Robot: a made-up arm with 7 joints.
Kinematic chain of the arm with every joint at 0, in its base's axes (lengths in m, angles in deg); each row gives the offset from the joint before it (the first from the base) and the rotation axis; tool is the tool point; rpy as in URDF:
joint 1: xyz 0 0 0.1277 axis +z
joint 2: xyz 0 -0.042 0.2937 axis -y
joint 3: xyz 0 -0.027 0.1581 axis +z
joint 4: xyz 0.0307 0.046 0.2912 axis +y
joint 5: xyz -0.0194 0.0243 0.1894 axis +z
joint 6: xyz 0 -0.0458 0.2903 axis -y
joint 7: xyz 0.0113 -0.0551 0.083 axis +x
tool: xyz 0 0 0 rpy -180 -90 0
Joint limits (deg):
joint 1: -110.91..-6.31
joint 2: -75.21..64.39
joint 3: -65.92..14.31
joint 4: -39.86..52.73
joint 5: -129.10..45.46
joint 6: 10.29..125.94
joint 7: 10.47..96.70
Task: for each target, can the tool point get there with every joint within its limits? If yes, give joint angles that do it. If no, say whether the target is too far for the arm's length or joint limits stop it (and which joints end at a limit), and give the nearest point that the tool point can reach.
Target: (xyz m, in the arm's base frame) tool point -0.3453 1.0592 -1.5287
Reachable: no: too far | nearest point -0.2712 0.8320 0.3688 | short by 1.912 m
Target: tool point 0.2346 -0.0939 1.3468
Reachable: yes | joints -75.72 -9.92 -53.12 -17.45 -107.68 49.17 55.12
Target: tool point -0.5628 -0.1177 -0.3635
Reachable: no: joint limits stop it (at a limit: joint 1, joint 2, joint 4, joint 5, joint 6) | nearest point -0.5761 -0.6817 0.1717 | short by 0.778 m
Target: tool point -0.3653 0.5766 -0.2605
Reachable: no: joint limits stop it (at a limit: joint 2, joint 4) | nearest point -0.4434 0.6998 0.3712 | short by 0.648 m
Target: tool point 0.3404 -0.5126 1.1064
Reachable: yes | joints -63.21 -33.49 -20.13 16.55 -109.24 116.59 82.33
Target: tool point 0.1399 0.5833 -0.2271
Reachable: no: joint limits stop it (at a limit: joint 2, joint 4) | nearest point 0.1898 0.7913 0.3754 | short by 0.639 m
